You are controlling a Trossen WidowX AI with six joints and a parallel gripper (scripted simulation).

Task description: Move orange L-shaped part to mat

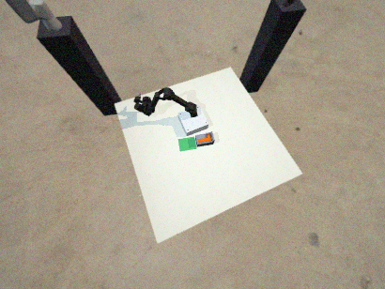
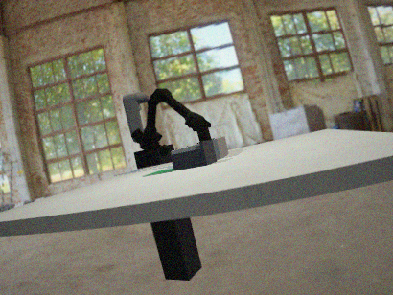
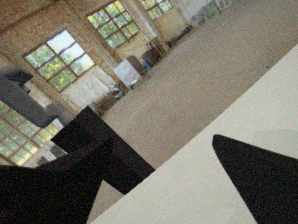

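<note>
Now: gripper tip 50 cm short of the orange L-shaped part, 48 cm to the right of it and 7 cm above it. From my gripper tip the other things lie so: green mat (50 cm ahead, 31 cm to the left, 13 cm below).
</note>
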